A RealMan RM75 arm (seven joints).
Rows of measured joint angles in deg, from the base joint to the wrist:
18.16, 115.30, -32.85, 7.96, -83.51, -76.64, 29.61
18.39, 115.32, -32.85, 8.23, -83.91, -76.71, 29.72
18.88, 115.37, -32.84, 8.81, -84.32, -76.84, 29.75
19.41, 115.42, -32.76, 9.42, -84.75, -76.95, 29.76
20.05, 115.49, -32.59, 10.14, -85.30, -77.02, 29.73
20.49, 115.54, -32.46, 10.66, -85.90, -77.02, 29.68
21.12, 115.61, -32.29, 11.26, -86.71, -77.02, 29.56
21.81, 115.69, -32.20, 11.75, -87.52, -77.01, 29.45
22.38, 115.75, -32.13, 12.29, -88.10, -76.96, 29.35
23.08, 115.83, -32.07, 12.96, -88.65, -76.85, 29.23
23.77, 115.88, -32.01, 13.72, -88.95, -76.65, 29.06
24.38, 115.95, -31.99, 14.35, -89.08, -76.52, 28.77
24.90, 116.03, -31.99, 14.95, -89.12, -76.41, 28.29
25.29, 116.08, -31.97, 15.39, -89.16, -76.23, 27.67
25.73, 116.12, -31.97, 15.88, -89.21, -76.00, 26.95
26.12, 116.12, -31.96, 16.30, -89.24, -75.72, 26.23
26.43, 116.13, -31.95, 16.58, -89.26, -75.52, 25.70
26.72, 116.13, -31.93, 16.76, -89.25, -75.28, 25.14
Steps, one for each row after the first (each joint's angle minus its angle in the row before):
0.23, 0.02, 0.00, 0.27, -0.40, -0.07, 0.11
0.49, 0.05, 0.01, 0.58, -0.41, -0.13, 0.03
0.53, 0.05, 0.08, 0.61, -0.43, -0.11, 0.01
0.64, 0.07, 0.17, 0.72, -0.55, -0.07, -0.03
0.44, 0.05, 0.13, 0.52, -0.60, 0.00, -0.05
0.63, 0.07, 0.17, 0.60, -0.81, 0.00, -0.12
0.69, 0.08, 0.09, 0.49, -0.81, 0.01, -0.11
0.57, 0.06, 0.07, 0.54, -0.58, 0.05, -0.10
0.70, 0.08, 0.06, 0.67, -0.55, 0.11, -0.12
0.69, 0.05, 0.06, 0.76, -0.30, 0.20, -0.17
0.61, 0.07, 0.02, 0.63, -0.13, 0.13, -0.29
0.52, 0.08, 0.00, 0.60, -0.04, 0.11, -0.48
0.39, 0.05, 0.02, 0.44, -0.04, 0.18, -0.62
0.44, 0.04, 0.00, 0.49, -0.05, 0.23, -0.72
0.39, 0.00, 0.01, 0.42, -0.03, 0.28, -0.72
0.31, 0.01, 0.01, 0.28, -0.02, 0.20, -0.53
0.29, 0.00, 0.02, 0.18, 0.01, 0.24, -0.56

